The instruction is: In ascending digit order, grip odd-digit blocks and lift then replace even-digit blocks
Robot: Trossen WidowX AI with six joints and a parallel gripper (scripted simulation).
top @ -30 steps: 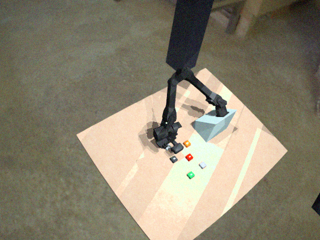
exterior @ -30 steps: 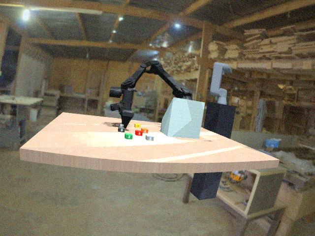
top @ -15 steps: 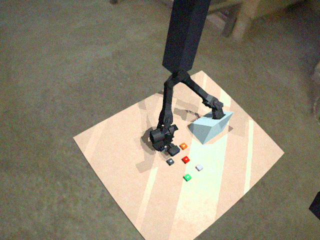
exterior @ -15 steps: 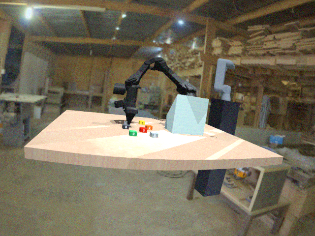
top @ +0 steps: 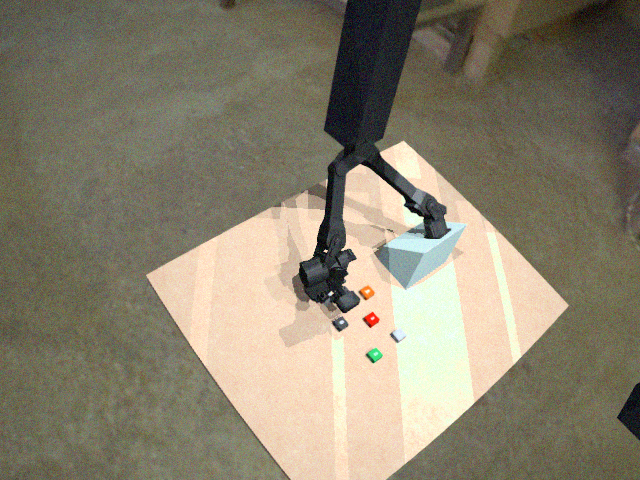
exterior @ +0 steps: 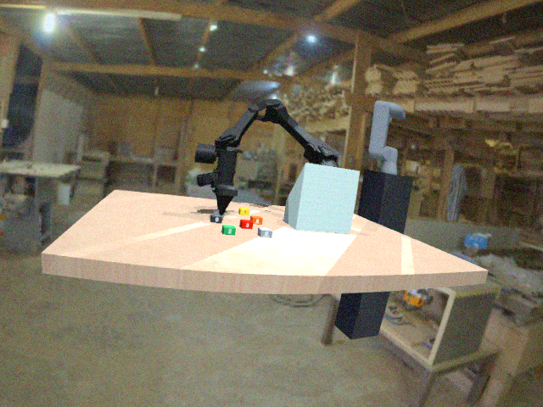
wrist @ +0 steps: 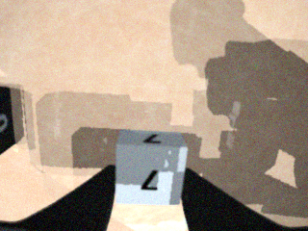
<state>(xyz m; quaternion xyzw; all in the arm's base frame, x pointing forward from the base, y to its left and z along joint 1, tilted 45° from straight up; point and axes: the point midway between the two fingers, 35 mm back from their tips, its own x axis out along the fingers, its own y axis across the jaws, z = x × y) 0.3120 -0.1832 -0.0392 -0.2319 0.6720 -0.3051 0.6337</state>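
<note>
My gripper tip is right at the whitish block. From my gripper tip the other things lie so: yellow block: 100 mm behind, 70 mm to the right; then black block: 30 mm ahead, 90 mm to the left; then orange block: 100 mm behind, 60 mm to the left.
</note>
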